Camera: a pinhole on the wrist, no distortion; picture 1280 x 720 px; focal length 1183.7 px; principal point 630.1 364.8 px. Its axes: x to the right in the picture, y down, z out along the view. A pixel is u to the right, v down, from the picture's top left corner.
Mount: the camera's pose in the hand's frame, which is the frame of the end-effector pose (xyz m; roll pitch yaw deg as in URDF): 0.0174 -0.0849 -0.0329 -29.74 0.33 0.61
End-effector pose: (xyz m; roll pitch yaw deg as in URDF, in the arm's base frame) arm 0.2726 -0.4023 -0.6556 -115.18 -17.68 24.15
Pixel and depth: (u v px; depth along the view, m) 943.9 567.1 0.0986
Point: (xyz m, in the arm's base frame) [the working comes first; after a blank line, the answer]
In the camera's frame: 0.0261 0.0169 0.0986

0.2901 -0.3408 -0.6422
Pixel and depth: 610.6 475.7 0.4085
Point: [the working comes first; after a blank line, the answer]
In the camera's frame: -0.0067 0.0383 0.4085

0.2691 -0.1739 -0.9054
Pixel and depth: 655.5 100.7 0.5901
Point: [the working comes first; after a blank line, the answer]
In the camera's frame: 0.0127 -0.1317 0.5901

0.2023 0.0627 -0.9476
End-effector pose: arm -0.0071 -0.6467 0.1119 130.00 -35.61 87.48
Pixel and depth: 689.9 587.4 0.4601
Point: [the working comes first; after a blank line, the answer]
In the camera's frame: 0.0232 0.0865 0.4601

0.3834 -0.6082 0.1020
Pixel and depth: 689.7 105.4 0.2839
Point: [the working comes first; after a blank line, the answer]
In the camera's frame: 0.0143 -0.0622 0.2839

0.1864 -0.5382 0.0043
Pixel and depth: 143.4 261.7 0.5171
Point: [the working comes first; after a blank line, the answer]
In the camera's frame: -0.2126 -0.0450 0.5171

0.4107 -0.7171 -0.1502
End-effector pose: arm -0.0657 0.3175 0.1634 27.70 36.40 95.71
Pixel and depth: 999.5 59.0 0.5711
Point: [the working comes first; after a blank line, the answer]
In the camera's frame: 0.1782 -0.1475 0.5711

0.0724 0.7934 0.4547
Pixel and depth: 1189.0 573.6 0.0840
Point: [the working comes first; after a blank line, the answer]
In the camera's frame: 0.0397 0.0148 0.0840

-0.0297 0.3759 0.1416
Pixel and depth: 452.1 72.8 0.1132
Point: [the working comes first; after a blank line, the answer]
In the camera's frame: -0.0170 -0.0279 0.1132

0.0151 0.3533 0.1996
